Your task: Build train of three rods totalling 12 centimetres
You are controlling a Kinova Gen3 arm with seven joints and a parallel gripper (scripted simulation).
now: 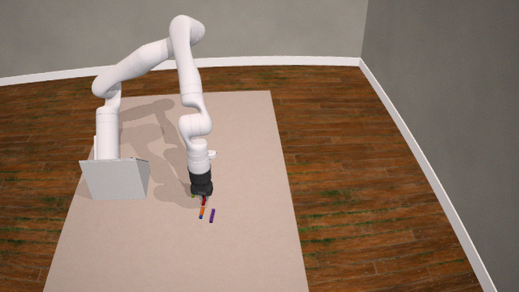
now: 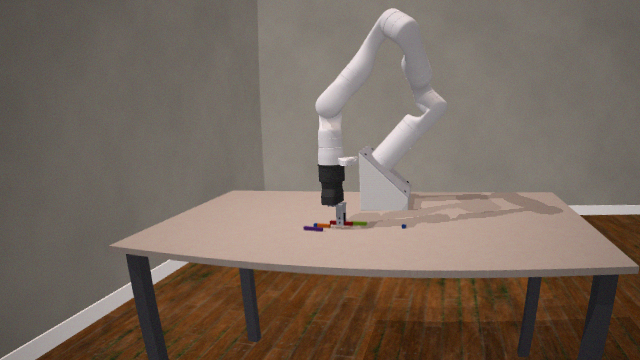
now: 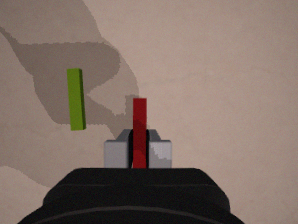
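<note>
My hand is 10 mm above the red rod. From my hand the other things lie so: orange rod 10 mm behind, 60 mm to the right, 30 mm below; purple rod 30 mm ahead, 80 mm to the right, 30 mm below; lime rod 50 mm behind, 40 mm to the left, 30 mm below.
</note>
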